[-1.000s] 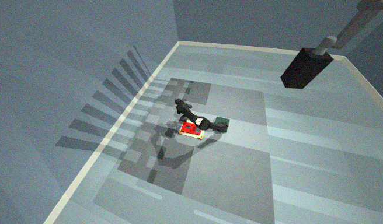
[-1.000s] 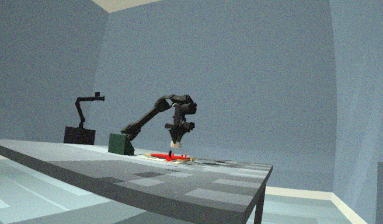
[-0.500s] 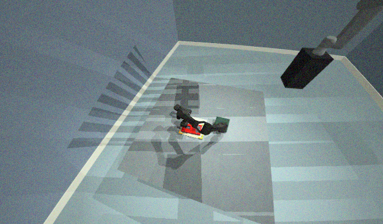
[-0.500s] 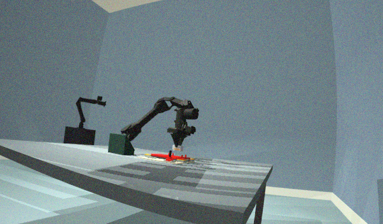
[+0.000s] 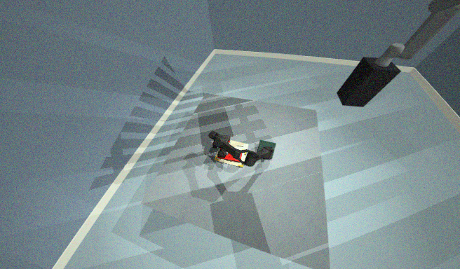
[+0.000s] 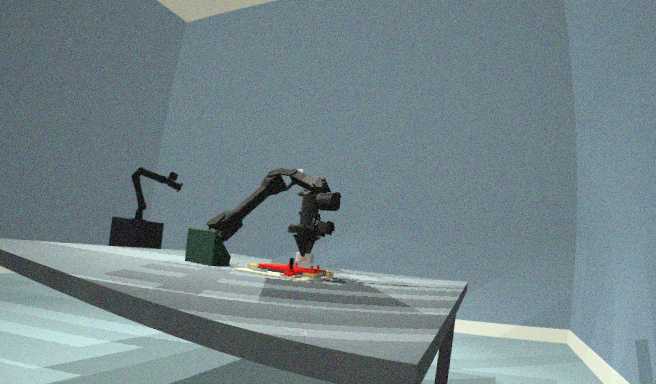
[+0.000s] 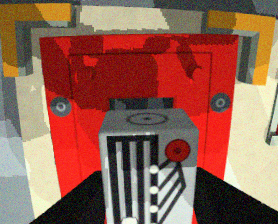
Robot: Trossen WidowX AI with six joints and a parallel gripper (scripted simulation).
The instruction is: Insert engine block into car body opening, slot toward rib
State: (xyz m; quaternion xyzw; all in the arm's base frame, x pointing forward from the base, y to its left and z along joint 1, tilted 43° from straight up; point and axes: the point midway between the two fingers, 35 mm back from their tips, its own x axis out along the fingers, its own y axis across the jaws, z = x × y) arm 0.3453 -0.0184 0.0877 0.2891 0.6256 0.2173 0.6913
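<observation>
My gripper tip is 1 cm above the grey engine block. Round my gripper tip: small dark post: 12 cm to the right, 3 cm below.
</observation>
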